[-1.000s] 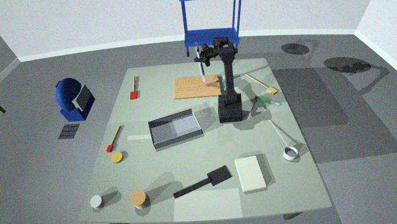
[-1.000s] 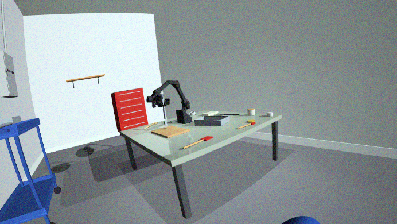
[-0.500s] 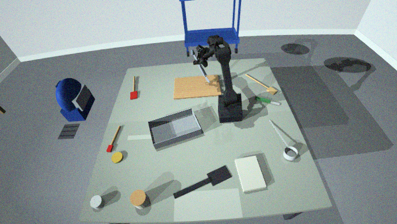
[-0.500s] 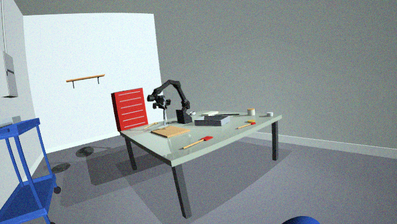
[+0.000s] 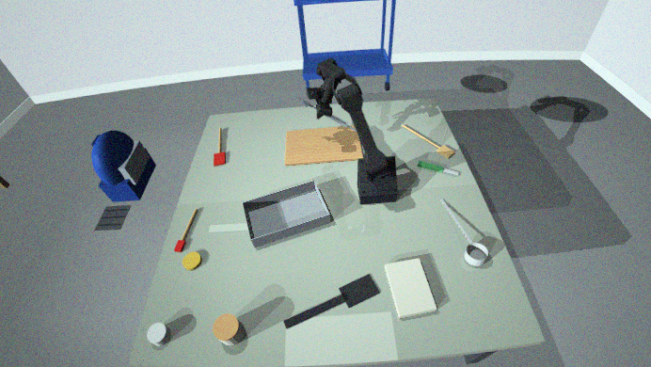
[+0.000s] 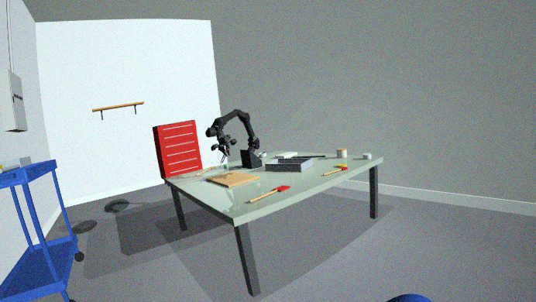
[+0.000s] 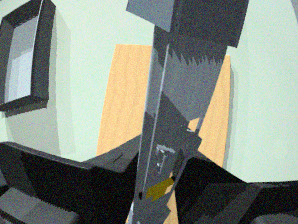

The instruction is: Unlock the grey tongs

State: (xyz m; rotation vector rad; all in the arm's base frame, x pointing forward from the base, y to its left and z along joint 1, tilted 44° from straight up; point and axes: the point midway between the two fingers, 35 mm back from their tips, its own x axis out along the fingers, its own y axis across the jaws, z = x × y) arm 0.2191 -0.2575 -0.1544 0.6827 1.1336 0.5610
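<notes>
My gripper tip is 20 mm past the yellow lock piece and 30 mm below it. Round my gripper tip: wooden board 10 mm behind, 160 mm below; roasting tin 120 mm ahead, 410 mm to the left, 140 mm below; black spatula 70 mm behind, 760 mm to the left, 170 mm below.
</notes>
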